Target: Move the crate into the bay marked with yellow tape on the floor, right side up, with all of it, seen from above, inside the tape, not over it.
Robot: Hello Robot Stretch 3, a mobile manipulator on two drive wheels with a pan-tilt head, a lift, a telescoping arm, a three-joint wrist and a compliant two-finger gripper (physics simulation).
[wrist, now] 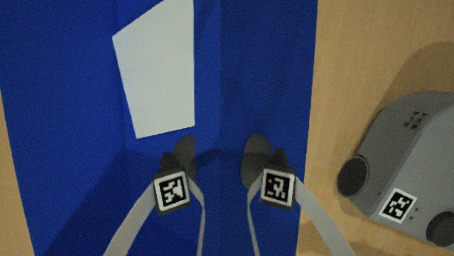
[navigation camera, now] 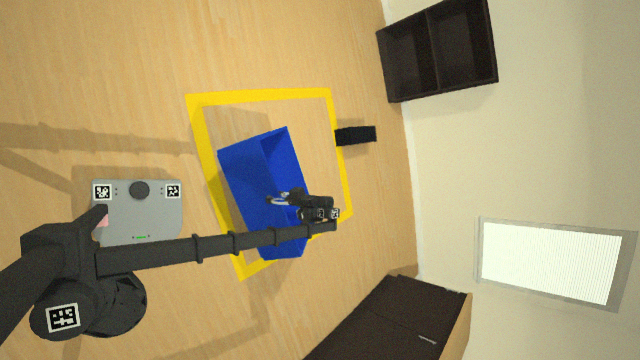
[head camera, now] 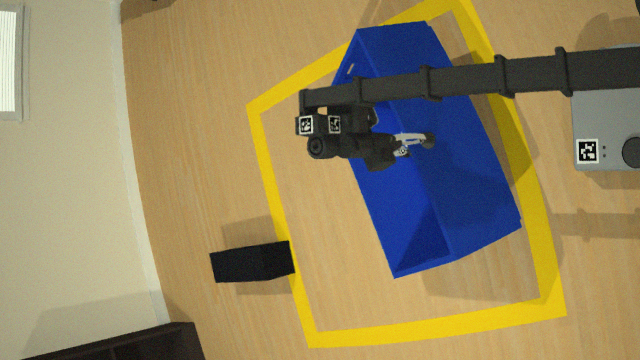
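Pixels of known places: gripper, fingertip midpoint: (navigation camera: 271, 196) (head camera: 423, 145); robot's base, origin of the base link: (navigation camera: 139, 189) (head camera: 633, 151).
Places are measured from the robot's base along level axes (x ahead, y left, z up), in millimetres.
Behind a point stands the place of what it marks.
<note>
The blue crate (head camera: 465, 175) {x 49, y -424, z 322 mm} (navigation camera: 245, 175) {x 71, y -408, z 313 mm} (wrist: 275, 75) is inside the yellow tape bay (head camera: 425, 330) {x 600, y -686, z 1 mm} (navigation camera: 260, 94) {x 582, y -626, z 1 mm} for most of its length. It looks tilted, its opening towards the room wall and its outer side wall facing the robot. Its far end overlaps the tape in the head and navigation views; whether it rests fully on the floor is unclear. My gripper (head camera: 415, 145) {x -22, y -517, z 356 mm} (navigation camera: 277, 197) {x -22, y -517, z 356 mm} (wrist: 221, 154) {x -22, y -517, z 356 mm} points down and is shut on the crate's long robot-side rim, one finger inside and one outside. A white patch (wrist: 160, 75) shows inside the crate.
A black box (head camera: 237, 265) {x 422, y -1467, z 161 mm} (navigation camera: 356, 135) {x 404, y -1378, z 161 mm} stands at the tape's wall side. My base (head camera: 610, 115) {x -88, y -63, z 160 mm} (navigation camera: 137, 215) {x -98, y 10, z 160 mm} (wrist: 390, 145) stands beside the bay on the opposite side. A dark open shelf (navigation camera: 492, 50) {x 1144, y -2089, z 1060 mm} and a dark cabinet (navigation camera: 380, 320) {x -1158, y -1581, z 323 mm} stand along the room wall.
</note>
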